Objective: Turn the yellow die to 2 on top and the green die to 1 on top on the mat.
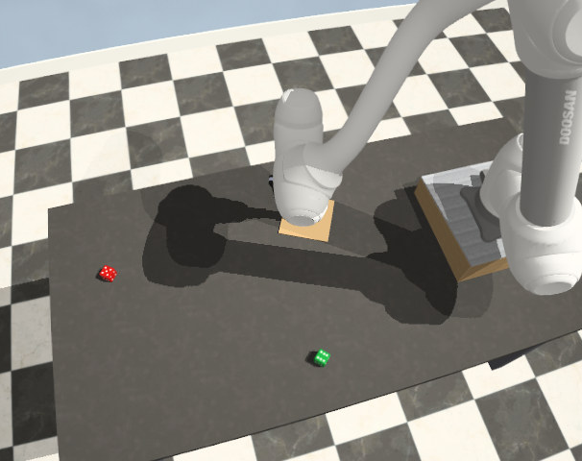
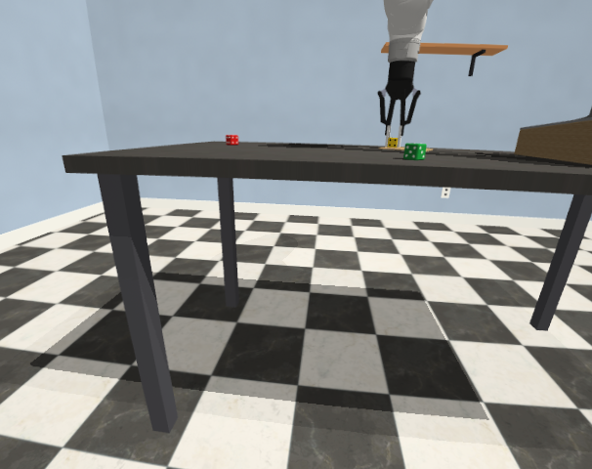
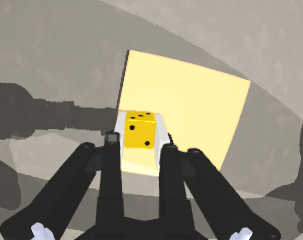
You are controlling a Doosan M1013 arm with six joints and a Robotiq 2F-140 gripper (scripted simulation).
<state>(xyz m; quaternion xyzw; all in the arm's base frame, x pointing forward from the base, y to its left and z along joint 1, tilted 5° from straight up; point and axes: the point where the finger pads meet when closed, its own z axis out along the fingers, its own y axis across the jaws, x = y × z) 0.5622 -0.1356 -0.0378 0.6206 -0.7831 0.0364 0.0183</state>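
My gripper is now 2 cm above the yellow die. The rest, counted from my hand: tan mat: 4 cm below, 4 cm behind, 1 cm to the left; red die: 52 cm ahead, 11 cm to the left, 2 cm below; green die: 42 cm to the left, 2 cm below.
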